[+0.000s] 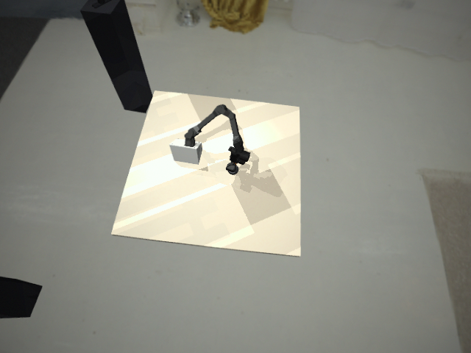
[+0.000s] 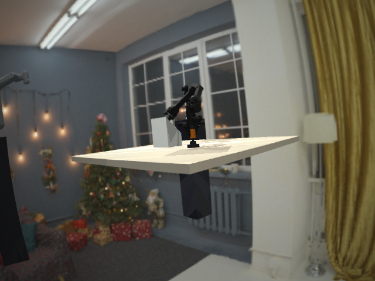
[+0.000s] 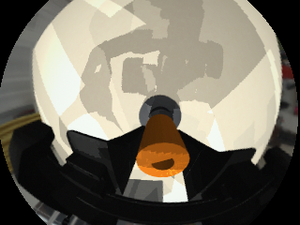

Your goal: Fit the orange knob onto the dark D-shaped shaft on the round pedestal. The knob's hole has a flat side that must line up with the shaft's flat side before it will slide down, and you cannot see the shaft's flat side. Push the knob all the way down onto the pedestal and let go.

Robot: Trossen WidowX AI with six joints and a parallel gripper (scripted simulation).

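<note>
My gripper tip is 20 mm below the orange knob. The rest, counted from my gripper tip: dark round pedestal (40 mm below).
</note>
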